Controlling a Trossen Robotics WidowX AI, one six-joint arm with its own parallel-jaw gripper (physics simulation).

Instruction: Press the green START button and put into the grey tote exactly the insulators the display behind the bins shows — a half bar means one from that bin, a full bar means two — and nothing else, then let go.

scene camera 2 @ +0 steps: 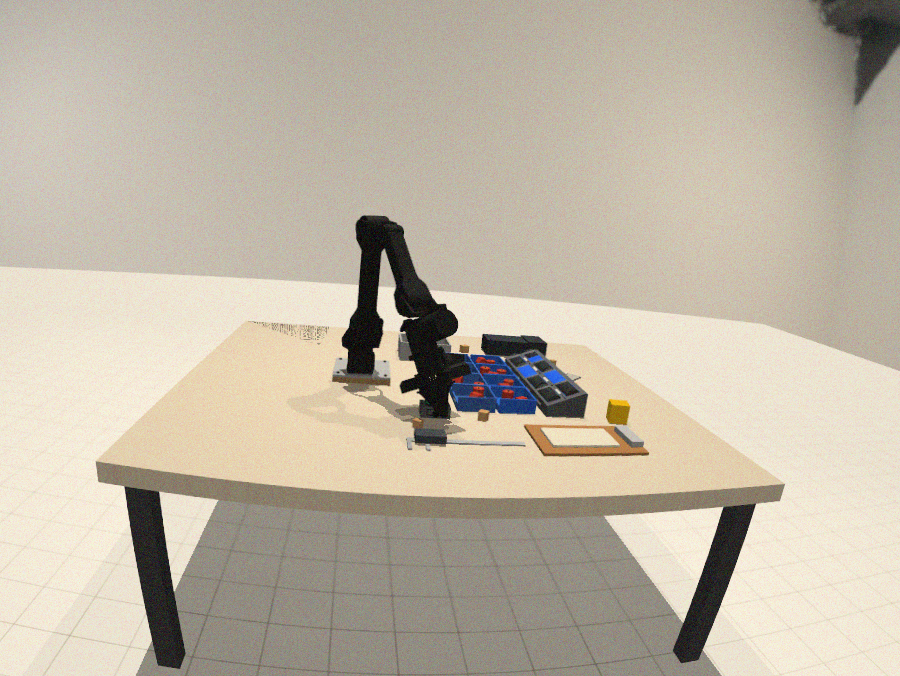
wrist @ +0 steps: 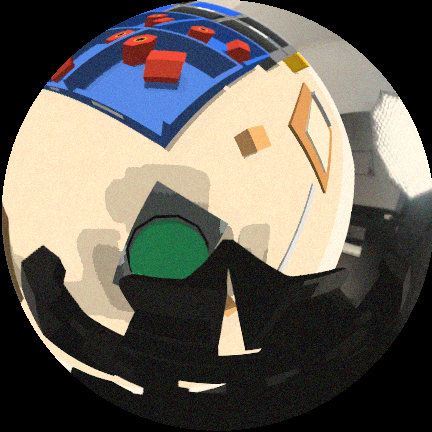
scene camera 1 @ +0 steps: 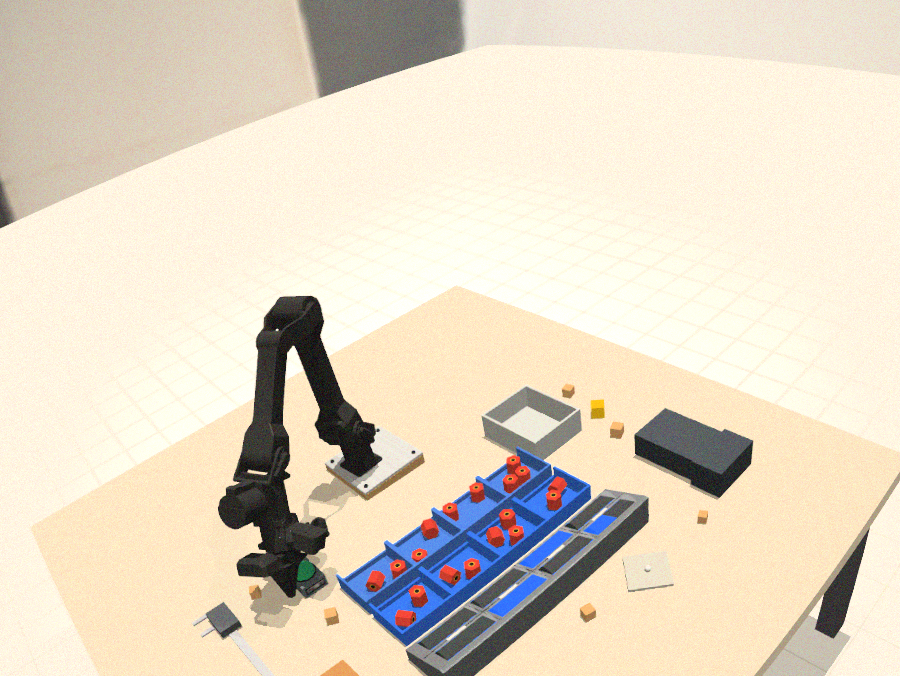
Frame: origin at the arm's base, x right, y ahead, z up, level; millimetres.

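Seen in the pictures: gripper, between the fingertips: (scene camera 2: 445,417) (wrist: 226,244) (scene camera 1: 291,596); arm's base, origin of its link: (scene camera 2: 359,369) (scene camera 1: 361,462).
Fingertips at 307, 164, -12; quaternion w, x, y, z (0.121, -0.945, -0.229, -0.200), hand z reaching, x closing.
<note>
Offsets run from my fingertips to a thing's top centre, as dx, dy, dz.
My gripper (scene camera 1: 292,587) (scene camera 2: 440,413) (wrist: 226,244) is shut and empty, its tips low, close beside the green button @(-44, -15, +27) (scene camera 1: 305,570) (wrist: 168,250); contact cannot be told. The blue bins @(-124, +92, +24) (scene camera 1: 538,513) (scene camera 2: 472,404) (wrist: 145,115) hold red insulators (scene camera 1: 405,618) (wrist: 165,66). The display (scene camera 1: 545,593) (scene camera 2: 574,403) behind them is lit: counting columns from the button end, blue bars show in the second column's outer row and the third's bin-side row, both long, and a shorter one in the fourth's outer row. The grey tote @(-583, +50, +44) (scene camera 1: 509,435) (scene camera 2: 404,347) shows a bare floor in scene camera 1.
A caliper @(+135, +18, +9) (scene camera 1: 223,619) (scene camera 2: 430,436) and small wooden cubes @(-18, +89, +9) (scene camera 1: 331,616) (wrist: 252,141) lie near the button. A dark box @(-671, +368, +46) (scene camera 1: 691,447) (scene camera 2: 509,344) stands beyond the tote. A clipboard @(+118, +280, +8) (scene camera 2: 534,440) (wrist: 299,122) and yellow cube @(-8, +422, +36) (scene camera 2: 617,411) lie past the display's near end.
</note>
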